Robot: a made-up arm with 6 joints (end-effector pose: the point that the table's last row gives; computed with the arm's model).
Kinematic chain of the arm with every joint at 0, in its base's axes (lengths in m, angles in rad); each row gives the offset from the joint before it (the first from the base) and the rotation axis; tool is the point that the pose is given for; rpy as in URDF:
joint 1: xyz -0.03 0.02 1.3 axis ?
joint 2: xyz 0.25 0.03 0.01 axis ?
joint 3: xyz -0.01 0 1.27 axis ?
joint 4: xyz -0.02 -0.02 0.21 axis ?
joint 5: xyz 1.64 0.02 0 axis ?
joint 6: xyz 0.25 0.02 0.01 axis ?
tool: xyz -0.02 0 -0.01 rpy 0.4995 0.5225 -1.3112
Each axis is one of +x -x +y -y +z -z.
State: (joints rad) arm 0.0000 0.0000 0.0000 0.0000 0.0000 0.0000
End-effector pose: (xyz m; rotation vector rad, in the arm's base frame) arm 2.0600 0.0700 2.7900 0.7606 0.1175 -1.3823
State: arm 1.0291 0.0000 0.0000 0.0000 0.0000 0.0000
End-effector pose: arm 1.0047 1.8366 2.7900 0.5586 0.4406 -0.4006
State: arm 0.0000 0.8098 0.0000 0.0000 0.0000 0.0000
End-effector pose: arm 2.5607 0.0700 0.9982 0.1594 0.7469 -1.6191
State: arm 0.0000 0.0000 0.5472 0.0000 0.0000 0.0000
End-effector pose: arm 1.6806 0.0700 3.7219 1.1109 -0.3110 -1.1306
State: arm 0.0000 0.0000 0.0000 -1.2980 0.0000 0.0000
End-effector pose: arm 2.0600 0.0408 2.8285 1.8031 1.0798 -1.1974
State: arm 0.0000 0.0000 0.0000 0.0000 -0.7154 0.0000
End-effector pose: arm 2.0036 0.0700 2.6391 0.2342 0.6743 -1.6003
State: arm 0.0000 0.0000 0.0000 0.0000 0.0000 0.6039
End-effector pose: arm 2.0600 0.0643 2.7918 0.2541 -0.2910 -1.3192
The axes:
joint 1: +z
joint 2: +y
joint 3: -y
joint 4: -x
joint 5: -y
joint 6: -x

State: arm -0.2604 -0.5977 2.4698 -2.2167 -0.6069 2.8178
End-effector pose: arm -2.2424 0.6921 2.1810 -0.7626 2.5800 -0.7516
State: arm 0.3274 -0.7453 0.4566 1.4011 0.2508 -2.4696
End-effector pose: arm -0.1737 0.0674 4.0150 1.6620 0.4436 0.2118
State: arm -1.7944 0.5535 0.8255 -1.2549 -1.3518 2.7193
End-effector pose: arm -0.3569 -2.4576 3.0185 -0.7953 -0.4752 -1.4859
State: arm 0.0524 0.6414 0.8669 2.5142 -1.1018 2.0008
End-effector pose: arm 2.5889 0.0255 3.0657 2.5554 0.3275 0.2169
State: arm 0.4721 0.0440 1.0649 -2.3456 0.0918 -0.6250
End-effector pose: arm 0.9394 0.4718 4.2740 -1.4797 -2.4187 -1.0603
